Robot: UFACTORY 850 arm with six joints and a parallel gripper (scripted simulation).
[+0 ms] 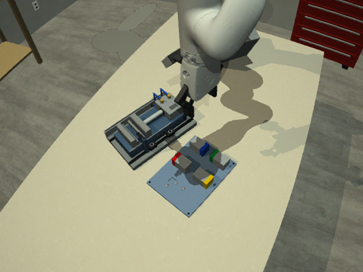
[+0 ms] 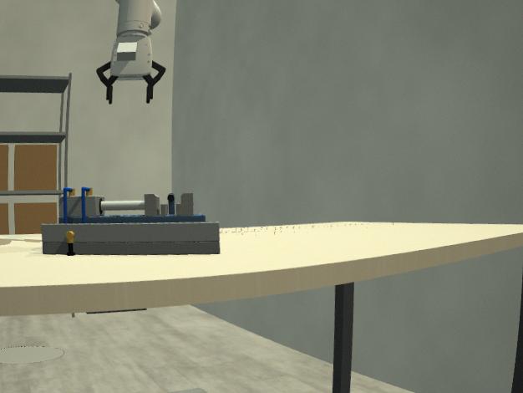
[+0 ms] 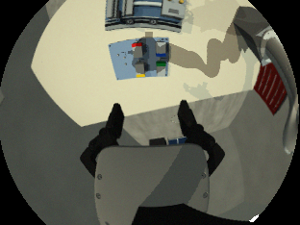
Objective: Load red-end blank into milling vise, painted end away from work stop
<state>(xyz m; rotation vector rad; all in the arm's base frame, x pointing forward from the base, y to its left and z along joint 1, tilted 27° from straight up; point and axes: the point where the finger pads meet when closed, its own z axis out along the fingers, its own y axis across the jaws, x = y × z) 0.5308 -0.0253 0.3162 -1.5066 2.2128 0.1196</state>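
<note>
The red-ended blank is 30 mm ahead of my hand, 60 mm to the right of it and 300 mm below it. Also, from my hand: yellow-ended blank: 50 mm ahead, 30 mm to the left, 300 mm below; blue-ended blank: 60 mm behind, 30 mm to the right, 300 mm below; green-ended blank: 30 mm behind, 60 mm to the left, 300 mm below.
</note>
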